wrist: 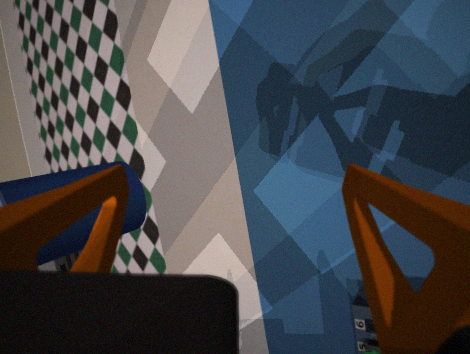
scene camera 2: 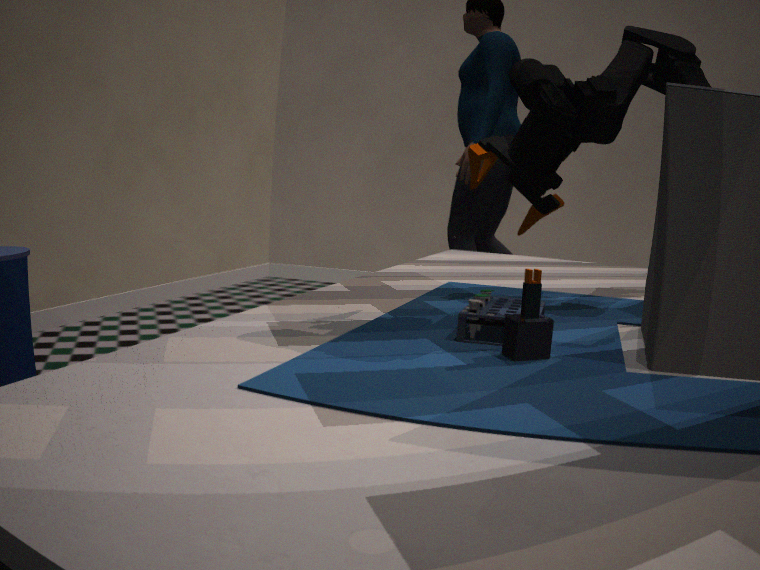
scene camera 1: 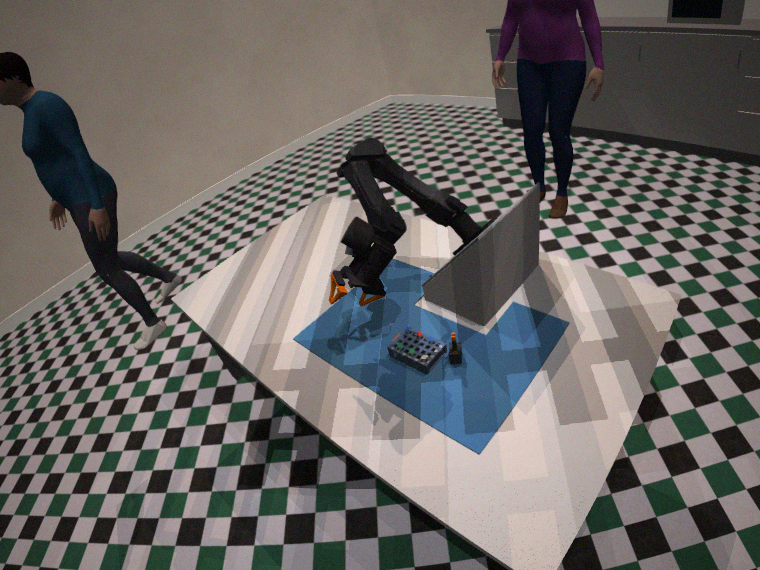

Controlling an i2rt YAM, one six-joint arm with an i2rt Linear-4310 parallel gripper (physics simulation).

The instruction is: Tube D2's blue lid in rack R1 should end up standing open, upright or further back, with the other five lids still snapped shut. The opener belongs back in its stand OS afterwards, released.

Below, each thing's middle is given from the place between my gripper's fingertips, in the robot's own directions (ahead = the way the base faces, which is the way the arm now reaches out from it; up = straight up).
Now: hand 12 cm past the lid opener [scene camera 2: 531, 295], 26 cm to the right of it and 9 cm above it. Also, from my hand: dark stand [scene camera 2: 531, 339]: 12 cm behind, 26 cm to the left, 11 cm below.
